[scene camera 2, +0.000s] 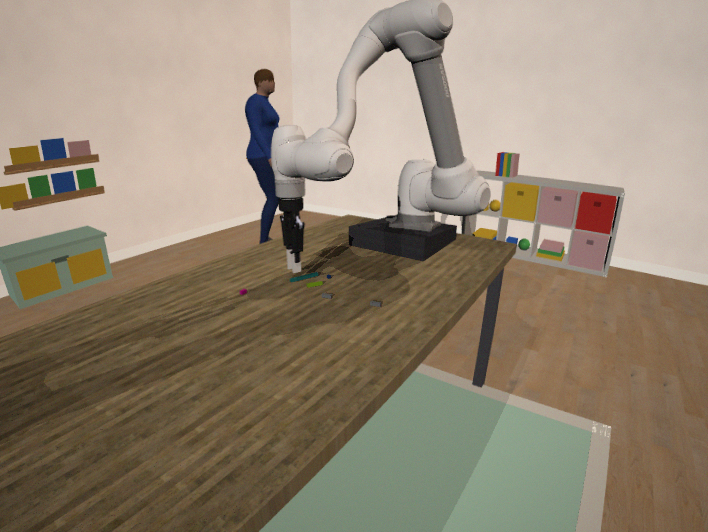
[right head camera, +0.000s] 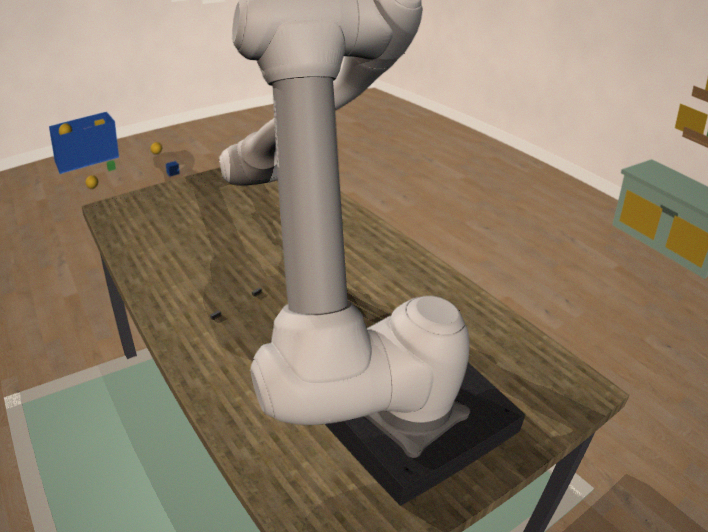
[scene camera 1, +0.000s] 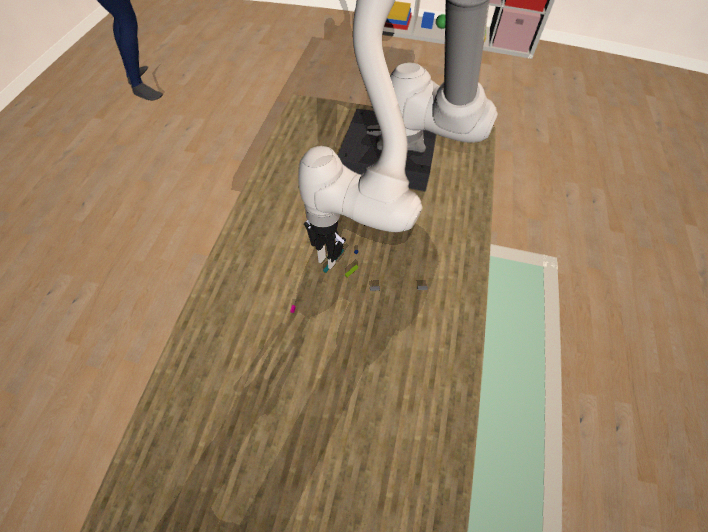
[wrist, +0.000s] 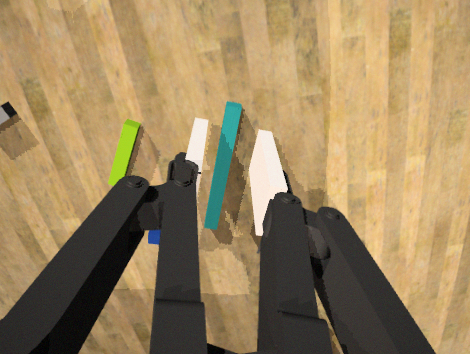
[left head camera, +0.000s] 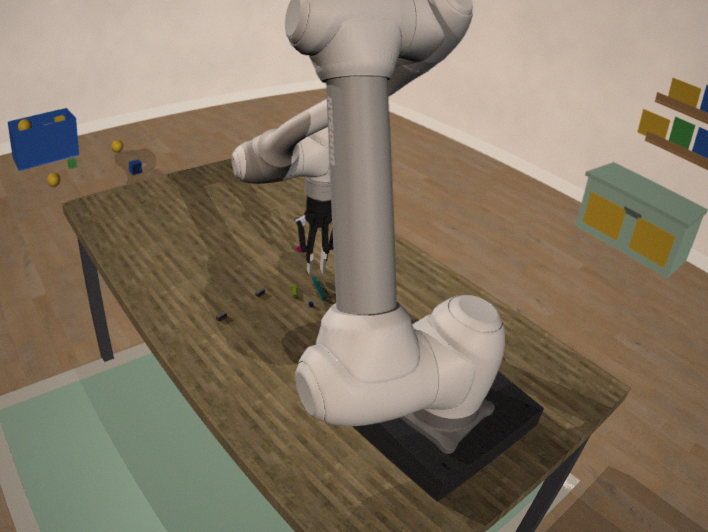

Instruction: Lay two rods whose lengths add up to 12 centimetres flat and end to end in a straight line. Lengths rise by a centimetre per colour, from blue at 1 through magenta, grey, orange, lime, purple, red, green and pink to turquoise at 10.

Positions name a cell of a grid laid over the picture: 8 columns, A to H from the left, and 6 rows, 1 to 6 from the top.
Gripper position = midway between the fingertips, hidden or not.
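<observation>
You'd find my gripper at (left head camera: D4), (scene camera 2: D4), (scene camera 1: D3) and (wrist: D3). There's a lime rod (wrist: C3), and a turquoise rod (wrist: D2) as well.
</observation>
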